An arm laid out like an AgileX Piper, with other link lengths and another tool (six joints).
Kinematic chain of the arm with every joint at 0, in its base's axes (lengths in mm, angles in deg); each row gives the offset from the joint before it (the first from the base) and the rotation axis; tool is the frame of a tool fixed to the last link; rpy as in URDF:
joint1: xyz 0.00 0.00 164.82 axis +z
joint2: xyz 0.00 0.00 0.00 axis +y
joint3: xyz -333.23 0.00 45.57 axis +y
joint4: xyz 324.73 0.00 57.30 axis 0.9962 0 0.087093
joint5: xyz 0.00 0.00 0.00 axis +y
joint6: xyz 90.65 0.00 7.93 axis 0.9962 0 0.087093
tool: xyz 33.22 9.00 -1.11 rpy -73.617 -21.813 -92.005
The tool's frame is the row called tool.
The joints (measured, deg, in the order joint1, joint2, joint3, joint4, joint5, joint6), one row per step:
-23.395 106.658 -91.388 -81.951 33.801 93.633
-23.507 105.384 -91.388 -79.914 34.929 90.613
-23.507 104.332 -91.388 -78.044 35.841 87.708
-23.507 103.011 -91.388 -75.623 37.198 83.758
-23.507 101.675 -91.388 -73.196 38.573 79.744
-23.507 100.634 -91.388 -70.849 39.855 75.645
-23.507 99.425 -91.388 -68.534 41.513 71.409
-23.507 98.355 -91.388 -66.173 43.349 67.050
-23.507 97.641 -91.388 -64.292 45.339 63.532
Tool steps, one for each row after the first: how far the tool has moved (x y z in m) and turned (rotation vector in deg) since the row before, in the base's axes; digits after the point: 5 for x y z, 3 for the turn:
-0.00799 0.00041 0.00989 -0.309 0.774 -0.869
-0.00626 0.00141 0.00767 -0.221 0.940 -0.494
-0.00839 0.00180 0.00912 -0.268 1.509 -0.683
-0.00862 0.00212 0.00885 -0.178 1.612 -0.581
-0.00721 0.00189 0.00585 -0.064 2.012 -0.349
-0.00875 0.00213 0.00694 -0.076 2.166 -0.537
-0.00848 0.00206 0.00515 0.130 2.507 -0.523
-0.00712 0.00122 0.00228 0.336 2.419 -0.758

